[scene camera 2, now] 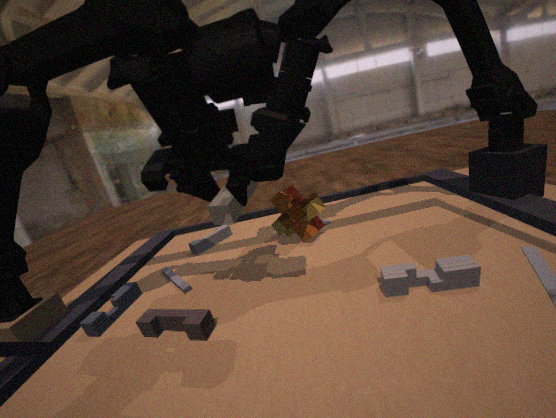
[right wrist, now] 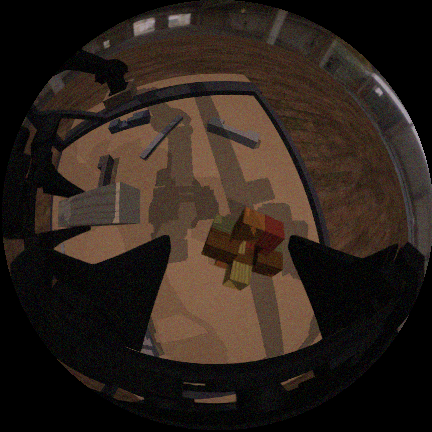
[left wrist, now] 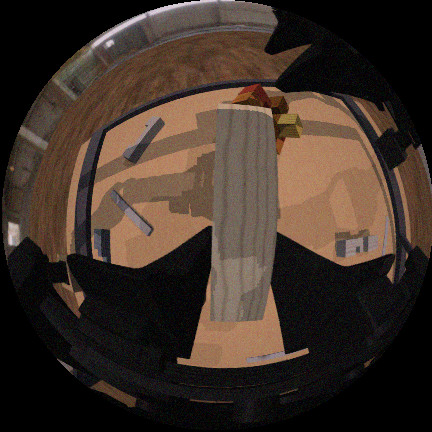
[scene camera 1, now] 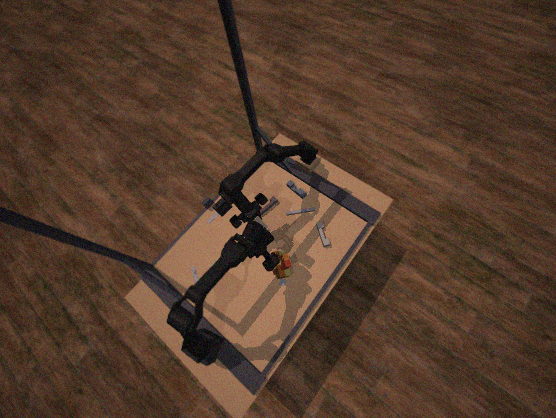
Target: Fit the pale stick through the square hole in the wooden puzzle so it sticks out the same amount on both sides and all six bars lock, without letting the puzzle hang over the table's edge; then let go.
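Frame: origin at the left arm's base, x ahead, y left, z up, level; metres.
Seen in the pictures: left gripper, fingertip midpoint: (scene camera 2: 235, 204) (right wrist: 89, 212) (left wrist: 238, 233) (scene camera 1: 258, 222); right gripper, fingertip midpoint: (right wrist: 231, 242) (left wrist: 272, 66) (scene camera 1: 272, 248); left arm's base, link origin: (scene camera 2: 18, 310) (right wrist: 118, 88) (left wrist: 63, 271) (scene camera 1: 308, 158); right arm's base, link origin: (scene camera 2: 506, 148) (left wrist: 398, 141) (scene camera 1: 201, 347).
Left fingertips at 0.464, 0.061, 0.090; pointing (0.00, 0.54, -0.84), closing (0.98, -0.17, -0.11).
Offsets run from my left fingertips to a thing's top centre, as dx, dy, dz.
The wooden puzzle (scene camera 1: 282, 265) (scene camera 2: 298, 213) (left wrist: 290, 125) (right wrist: 242, 250), with orange, red, brown, green and yellow bar ends, sits tilted on the table, inside the dark border. My left gripper (scene camera 2: 230, 196) (left wrist: 238, 233) is shut on the pale stick @[+0.003, +0.010, +0.042] (scene camera 2: 224, 212) (left wrist: 245, 175) (right wrist: 95, 207). It holds the stick above the table, apart from the puzzle and beside it in the scene camera 2 view. My right gripper (right wrist: 231, 242) is open. In the right wrist view the puzzle shows between and beyond its spread fingertips. The puzzle's square hole is not clear at this angle.
Loose notched bars lie about: a dark brown one @[-0.124, -0.076, -0.125] (scene camera 2: 176, 316), a light grey one @[+0.245, -0.065, -0.125] (scene camera 2: 457, 272), a blue-grey one @[-0.294, -0.012, -0.125] (scene camera 1: 296, 189) and a grey one @[-0.173, +0.246, -0.125] (scene camera 1: 324, 235). A thin grey strip @[-0.208, +0.080, -0.145] (scene camera 1: 301, 211) (left wrist: 131, 212) lies among them. A dark border (right wrist: 295, 150) runs along the table's edge.
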